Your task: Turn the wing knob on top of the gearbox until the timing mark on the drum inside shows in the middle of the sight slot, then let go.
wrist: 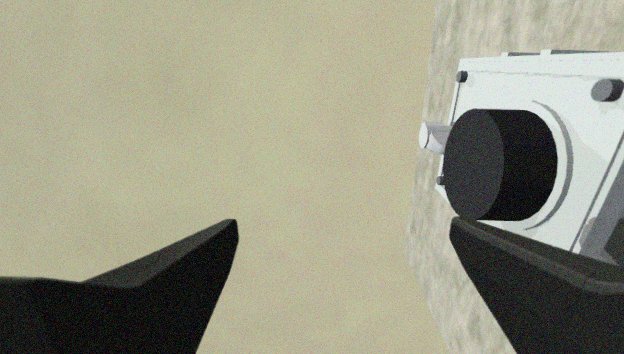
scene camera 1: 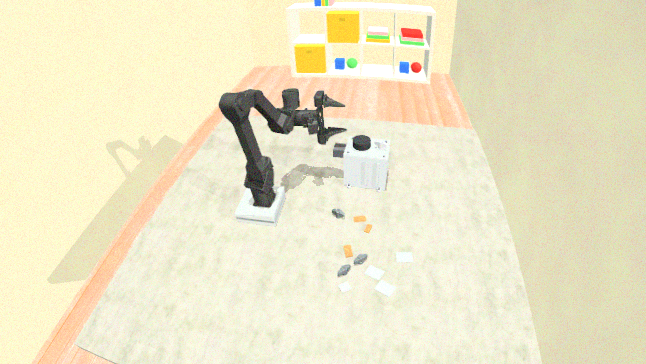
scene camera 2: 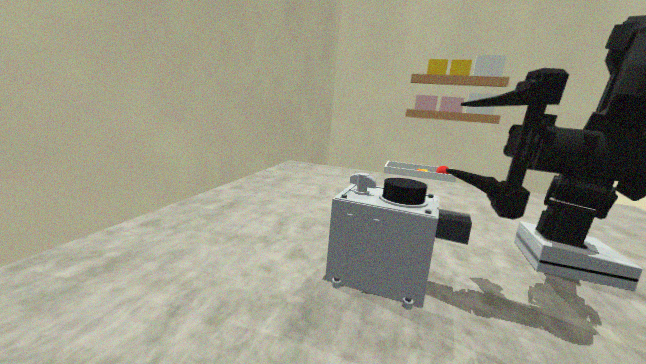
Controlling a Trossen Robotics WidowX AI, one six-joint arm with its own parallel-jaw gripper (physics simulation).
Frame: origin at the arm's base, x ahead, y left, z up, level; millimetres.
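Seen in the pictures: gripper, fingertip midpoint: (wrist: 343, 228) (scene camera 1: 346, 118) (scene camera 2: 453, 138); arm's base, origin of the base link: (scene camera 1: 264, 200) (scene camera 2: 559, 238).
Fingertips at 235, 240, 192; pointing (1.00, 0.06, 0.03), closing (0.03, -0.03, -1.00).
Pixels of each thing's top centre, then the offset from my fingertips to it, as dx, dy, dz. "spot": a spot on its surface instead. Level surfaces: height alone.
- gearbox, middle of its top: (wrist: 455, 164) (scene camera 2: 406, 178) (scene camera 1: 361, 138) +54, -11, -68
- wide black round cap, surface spot: (wrist: 500, 165) spot: +26, -20, -75
- black block, surface spot: (scene camera 2: 453, 227) spot: -21, +13, -124
- mat, its level: dz -240
The gearbox (scene camera 1: 366, 172) (scene camera 2: 377, 245) (wrist: 525, 82) is a pale box standing upright on the mat. Its light grey wing knob (scene camera 2: 362, 182) (wrist: 436, 137) stands on top, beside a wide black round cap (scene camera 1: 361, 142) (scene camera 2: 405, 191) (wrist: 500, 165) that partly hides it in the wrist view. My gripper (scene camera 1: 345, 118) (scene camera 2: 455, 137) (wrist: 343, 228) is open and empty, pointing sideways. Its fingers are above the level of the gearbox top, towards the arm's side, apart from the knob. The sight slot and the drum's timing mark cannot be made out in these views.
A black block (scene camera 1: 339, 150) (scene camera 2: 453, 227) sticks out of the gearbox side towards the arm. Grey lumps (scene camera 1: 360, 259), orange pieces (scene camera 1: 348, 251) and white squares (scene camera 1: 374, 272) lie on the mat (scene camera 1: 225, 300). A shallow tray (scene camera 2: 395, 170) stands beyond the gearbox in scene camera 2.
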